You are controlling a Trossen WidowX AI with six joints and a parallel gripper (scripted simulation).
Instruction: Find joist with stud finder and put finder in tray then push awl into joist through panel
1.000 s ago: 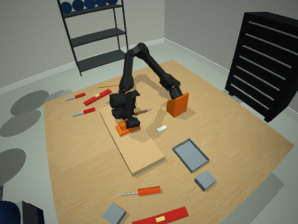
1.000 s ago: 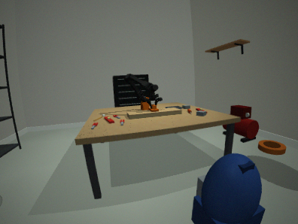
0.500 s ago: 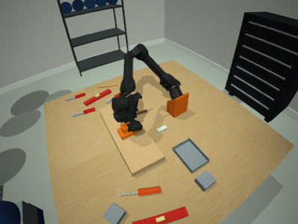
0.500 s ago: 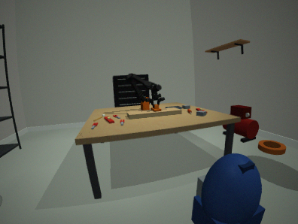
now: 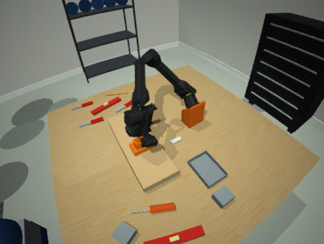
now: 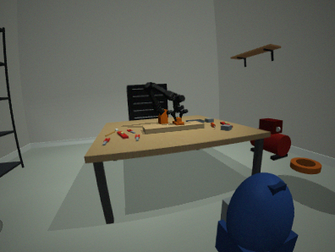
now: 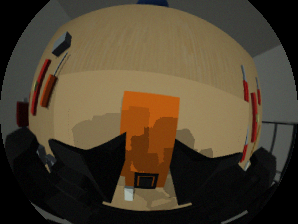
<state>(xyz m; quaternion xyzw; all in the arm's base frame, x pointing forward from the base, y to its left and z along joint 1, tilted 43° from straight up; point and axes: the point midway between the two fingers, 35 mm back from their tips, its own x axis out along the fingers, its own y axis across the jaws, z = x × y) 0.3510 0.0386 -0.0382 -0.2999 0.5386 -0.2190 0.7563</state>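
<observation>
My gripper tip is 4 cm past the indicator window and 3 cm below it. Round my gripper tip: orange stud finder 2 cm behind, 2 cm above; grey tray 26 cm to the left, 22 cm behind, 5 cm below; awl 18 cm behind, 16 cm to the right, 6 cm below.
</observation>
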